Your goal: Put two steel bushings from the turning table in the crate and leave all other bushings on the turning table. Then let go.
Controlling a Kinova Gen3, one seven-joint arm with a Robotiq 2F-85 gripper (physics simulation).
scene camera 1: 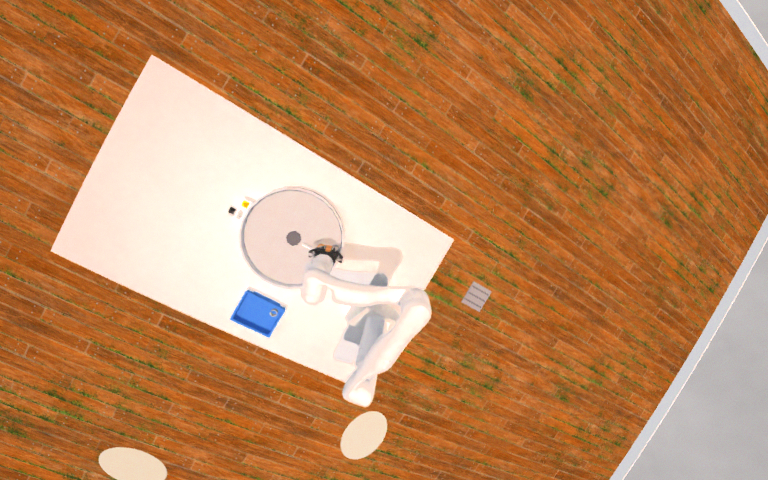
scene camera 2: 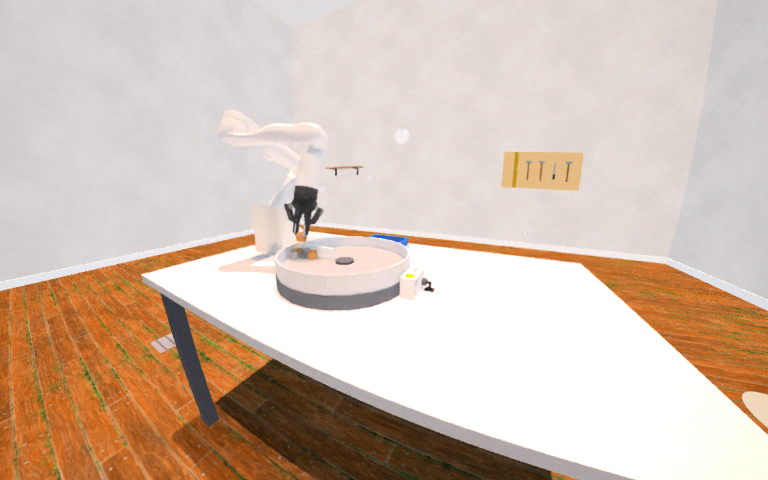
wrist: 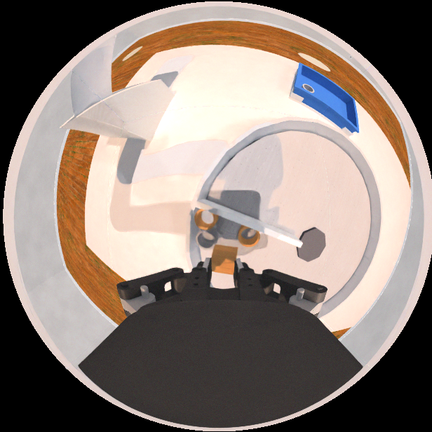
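Where they show: gripper, fingertip midpoint: (scene camera 1: 329, 248) (scene camera 2: 300, 235); arm's base, origin of the base link: (scene camera 1: 377, 321) (scene camera 2: 275, 214).
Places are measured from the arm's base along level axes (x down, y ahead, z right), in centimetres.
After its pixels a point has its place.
My gripper (scene camera 1: 326, 251) {x 3.4, y 33.5, z 16.8 cm} (scene camera 2: 300, 232) {x 3.4, y 33.5, z 16.8 cm} (wrist: 222, 265) is shut on an orange bushing (scene camera 2: 300, 237) {x 3.7, y 34.4, z 17.5 cm} (wrist: 224, 256) and holds it above the turning table (scene camera 1: 271, 215) {x 11.6, y 60.1, z 15.4 cm} (scene camera 2: 339, 283) {x 9.8, y 59.0, z 29.3 cm} (wrist: 345, 175), near its rim on the arm's side. Below it in the wrist view, one orange bushing (wrist: 197, 220) stands by the rim and another orange bushing (wrist: 241, 238) stands nearer the middle. A grey steel bushing (wrist: 200, 240) stands in shadow beside the first one. The blue crate (scene camera 1: 249, 326) {x 12.1, y 44.5, z -32.1 cm} (scene camera 2: 390, 240) (wrist: 327, 111) holds a steel bushing (scene camera 1: 273, 309) {x 14.8, y 39.2, z -21.5 cm} (wrist: 303, 87) near one end.
A pale bar (scene camera 2: 325, 251) {x 8.9, y 40.2, z 12.3 cm} (wrist: 237, 216) reaches from the turning table's rim towards its dark hub (scene camera 1: 293, 238) {x 10.8, y 47.6, z 11.7 cm} (scene camera 2: 344, 260) {x 10.8, y 48.1, z 12.4 cm} (wrist: 311, 244), close to the bushings. A raised wall surrounds the turning table. A white control box (scene camera 2: 411, 283) {x 12.3, y 72.3, z 16.1 cm} with a black knob is on its far side from the arm.
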